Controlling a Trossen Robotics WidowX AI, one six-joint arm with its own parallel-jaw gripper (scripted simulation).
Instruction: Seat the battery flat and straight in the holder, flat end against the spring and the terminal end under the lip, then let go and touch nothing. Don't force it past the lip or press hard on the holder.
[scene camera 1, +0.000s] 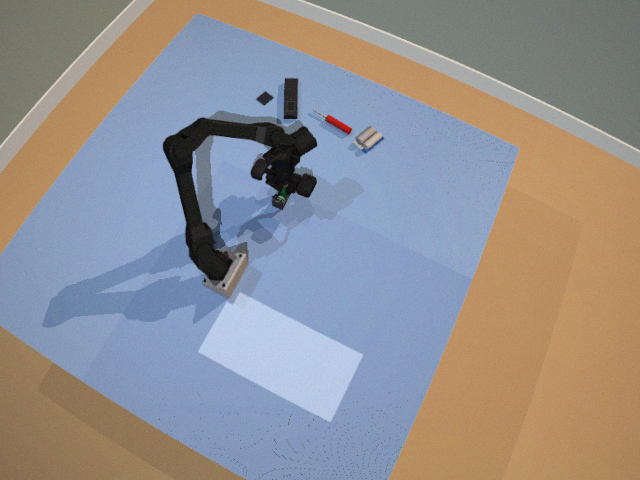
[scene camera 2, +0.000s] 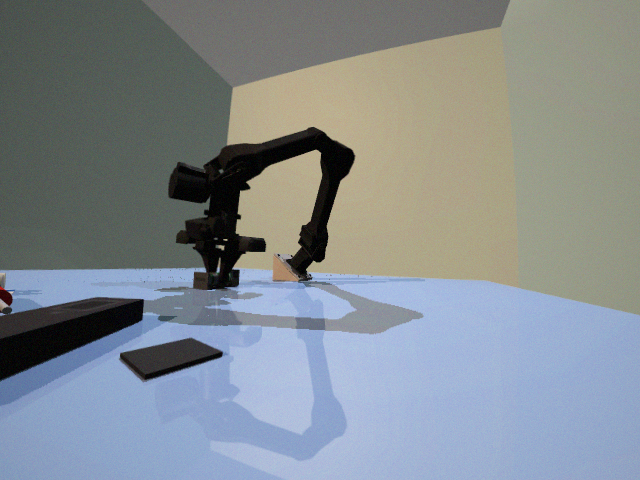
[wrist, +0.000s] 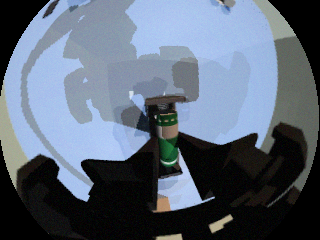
My gripper (scene camera 2: 216, 282): 0.55 m from the lens. A small black plate (scene camera 2: 153, 361) is 0.17 m from the lens.
